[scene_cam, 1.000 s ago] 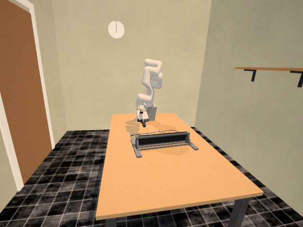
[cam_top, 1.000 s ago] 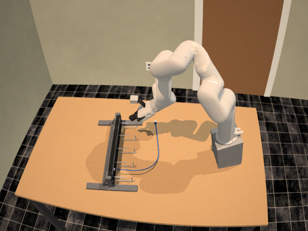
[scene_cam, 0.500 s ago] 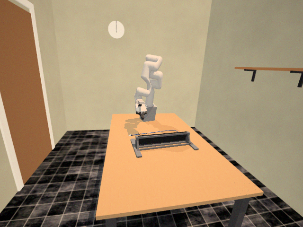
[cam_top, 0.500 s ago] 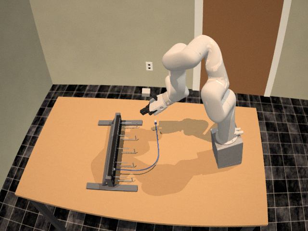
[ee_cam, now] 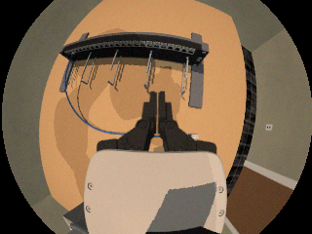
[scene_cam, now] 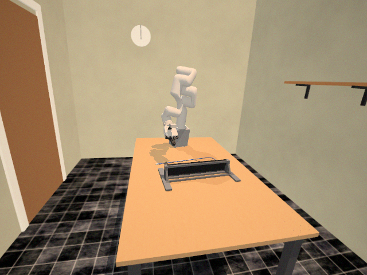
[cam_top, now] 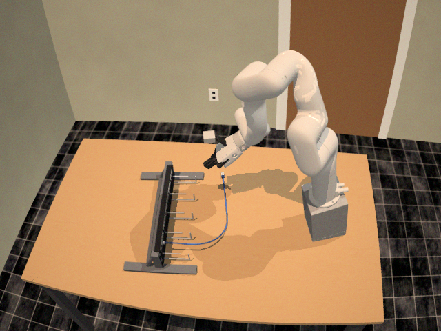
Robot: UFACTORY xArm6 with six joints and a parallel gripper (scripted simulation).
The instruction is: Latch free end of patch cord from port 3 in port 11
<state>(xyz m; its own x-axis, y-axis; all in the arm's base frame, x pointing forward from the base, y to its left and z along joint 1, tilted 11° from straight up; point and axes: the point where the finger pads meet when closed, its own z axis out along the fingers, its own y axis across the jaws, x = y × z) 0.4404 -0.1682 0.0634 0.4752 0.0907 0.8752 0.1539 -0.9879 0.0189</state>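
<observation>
Now: the plug 190 mm below my hand, 120 mm to the right of it and 40 mm behind it.
</observation>
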